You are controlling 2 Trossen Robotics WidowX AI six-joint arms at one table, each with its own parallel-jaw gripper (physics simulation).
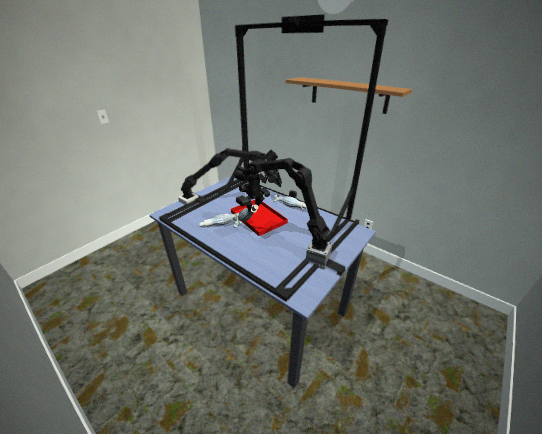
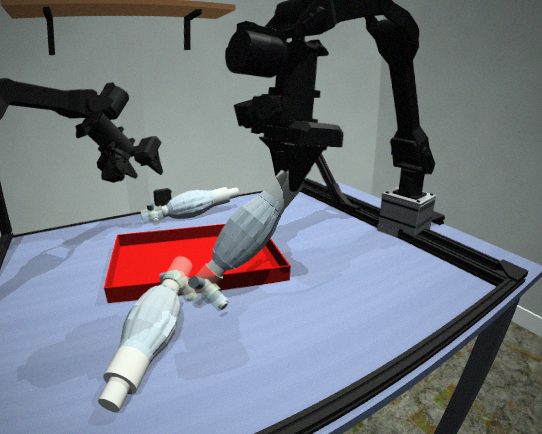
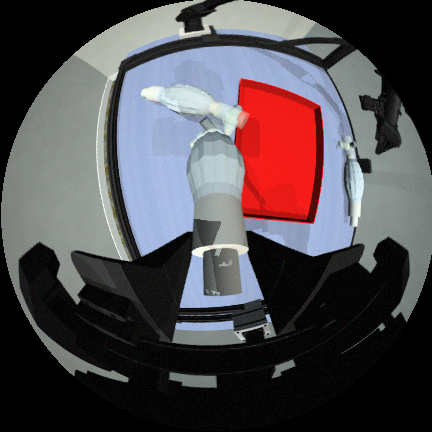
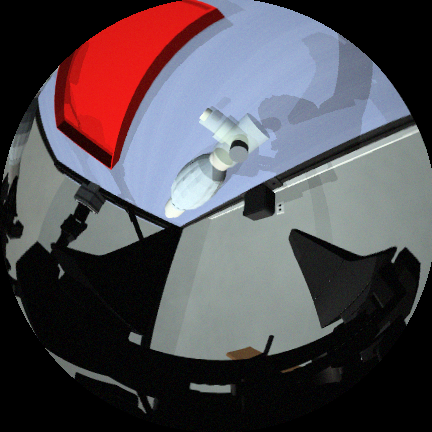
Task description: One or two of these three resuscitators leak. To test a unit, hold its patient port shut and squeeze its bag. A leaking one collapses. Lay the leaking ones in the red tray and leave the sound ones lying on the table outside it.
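Places are measured from the left arm's base along level axes (x left, y back, z up), in millimetres.
Pixels of known places: left gripper, fingertip midpoint: (image 1: 252, 210) (image 2: 286, 187) (image 3: 218, 236); right gripper, fingertip midpoint: (image 1: 281, 184) (image 2: 148, 175) (image 3: 375, 145) (image 4: 236, 232); left arm's base, link origin: (image 1: 319, 246) (image 2: 409, 193) (image 3: 253, 332) (image 4: 84, 205); right arm's base, link origin: (image 1: 188, 196).
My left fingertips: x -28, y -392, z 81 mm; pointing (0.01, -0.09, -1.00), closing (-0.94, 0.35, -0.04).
Note:
Ahead of a thing's pixels: the offset from my left fingertips to its top centre. "pt": to the spot under its first point.
My left gripper (image 2: 290, 182) (image 3: 218, 236) is shut on the tail end of a pale-blue resuscitator (image 1: 245, 215) (image 2: 247, 232) (image 3: 216, 165). It hangs tilted, valve end down, across the near wall of the red tray @(dz -147, dx -176, dy -69 mm) (image 1: 265, 220) (image 2: 125, 295) (image 3: 285, 145) (image 4: 110, 65). A second resuscitator @(dz -108, dx -13, dy -229 mm) (image 1: 218, 220) (image 2: 152, 317) (image 3: 185, 100) lies in front of the tray, its clear port overlapping the tray's rim. The two valve ends are close; I cannot tell whether they touch. A third resuscitator @(dz -111, dx -387, dy +55 mm) (image 1: 291, 201) (image 2: 192, 202) (image 3: 354, 180) (image 4: 198, 182) lies behind the tray. My right gripper (image 2: 147, 172) (image 4: 236, 232) is open and empty, high above the table's back.
A small black block @(pt dz -137, dx -488, dy +20 mm) (image 2: 162, 196) (image 4: 259, 202) is at the table's back edge beside the third resuscitator. Black rails (image 1: 225, 260) (image 2: 380, 360) run along the table's edges. A tall black frame (image 1: 242, 90) rises at the back, and a wooden shelf (image 1: 347, 86) is on the wall.

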